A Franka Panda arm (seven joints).
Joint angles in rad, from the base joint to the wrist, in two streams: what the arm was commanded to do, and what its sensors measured. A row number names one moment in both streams.
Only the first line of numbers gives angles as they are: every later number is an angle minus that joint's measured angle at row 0.
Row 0, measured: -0.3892, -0.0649, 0.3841, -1.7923, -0.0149, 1.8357, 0.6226
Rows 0 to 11, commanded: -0.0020, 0.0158, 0.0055, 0.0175, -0.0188, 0.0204, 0.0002; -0.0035, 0.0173, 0.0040, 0.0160, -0.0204, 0.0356, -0.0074; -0.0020, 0.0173, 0.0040, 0.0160, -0.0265, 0.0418, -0.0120; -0.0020, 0.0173, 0.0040, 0.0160, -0.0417, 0.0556, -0.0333; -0.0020, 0.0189, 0.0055, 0.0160, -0.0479, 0.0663, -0.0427; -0.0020, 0.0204, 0.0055, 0.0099, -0.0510, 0.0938, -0.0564; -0.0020, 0.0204, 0.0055, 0.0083, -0.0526, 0.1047, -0.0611; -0.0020, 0.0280, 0.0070, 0.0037, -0.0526, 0.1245, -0.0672; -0.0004, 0.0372, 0.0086, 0.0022, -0.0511, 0.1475, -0.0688; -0.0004, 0.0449, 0.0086, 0.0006, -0.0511, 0.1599, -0.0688; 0.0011, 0.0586, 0.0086, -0.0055, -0.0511, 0.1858, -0.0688; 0.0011, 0.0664, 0.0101, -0.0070, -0.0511, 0.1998, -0.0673
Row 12, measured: 0.0001, 0.0272, 0.0011, -0.0023, -0.0321, 0.1322, -0.0568
